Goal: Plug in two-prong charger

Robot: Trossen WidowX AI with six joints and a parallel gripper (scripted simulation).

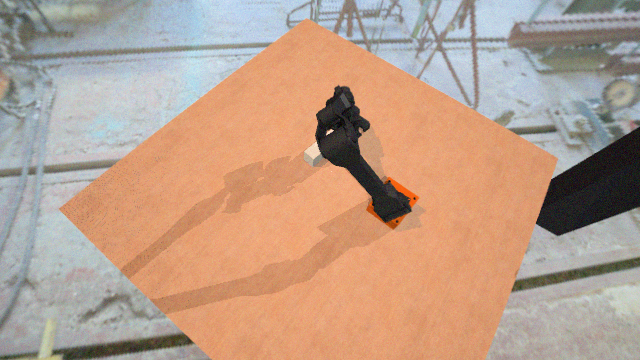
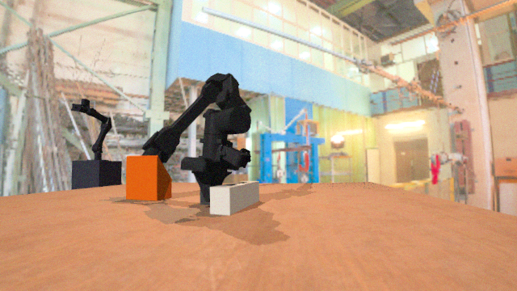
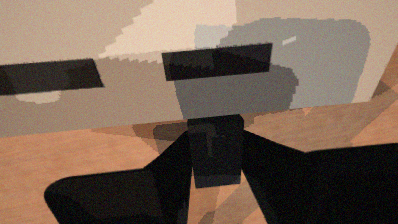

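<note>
Now: gripper tip 2 cm short of the two-prong charger and 1 cm below it.
</note>
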